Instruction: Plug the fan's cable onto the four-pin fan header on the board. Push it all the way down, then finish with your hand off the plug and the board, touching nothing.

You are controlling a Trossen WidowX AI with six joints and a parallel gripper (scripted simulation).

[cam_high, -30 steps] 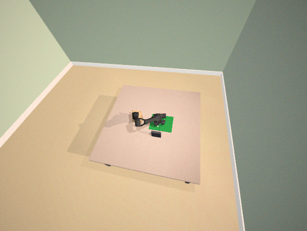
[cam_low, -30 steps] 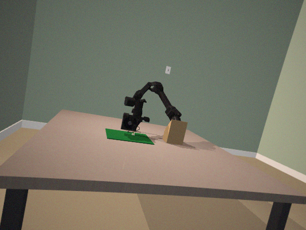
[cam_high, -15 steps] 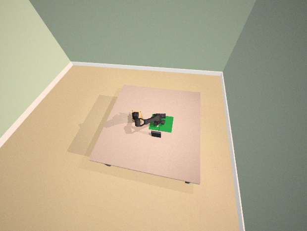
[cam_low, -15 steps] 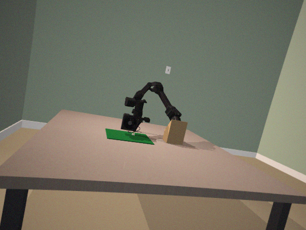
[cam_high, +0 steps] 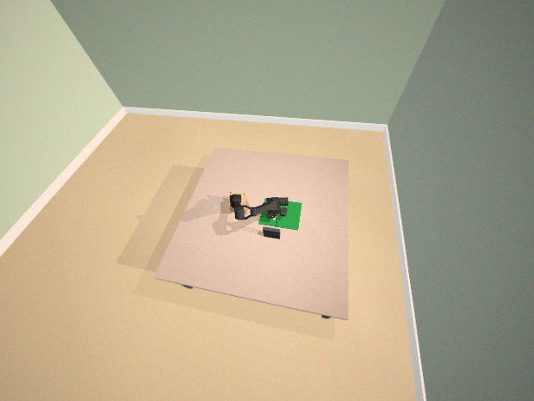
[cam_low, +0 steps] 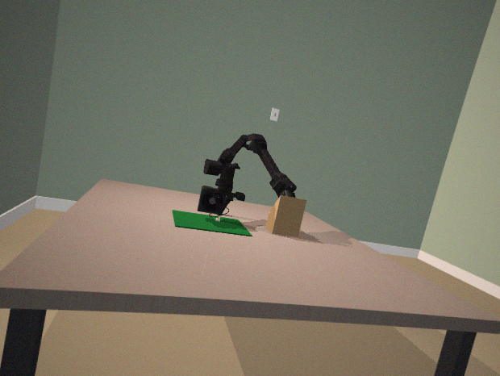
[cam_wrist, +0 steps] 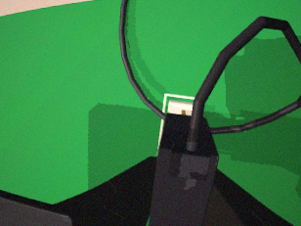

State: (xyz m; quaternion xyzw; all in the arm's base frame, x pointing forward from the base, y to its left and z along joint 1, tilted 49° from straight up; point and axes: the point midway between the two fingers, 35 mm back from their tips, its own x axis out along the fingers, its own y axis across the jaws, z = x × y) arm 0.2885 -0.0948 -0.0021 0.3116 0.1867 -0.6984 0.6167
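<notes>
Right now the dark fan plug is 1 cm to the right of my gripper tip and 1 cm above it. Also, from my gripper tip: green board 4 cm ahead, 4 cm to the left, 5 cm below; white four-pin fan header 1 cm to the right, 4 cm below; black fan 15 cm to the right, 2 cm above.
</notes>
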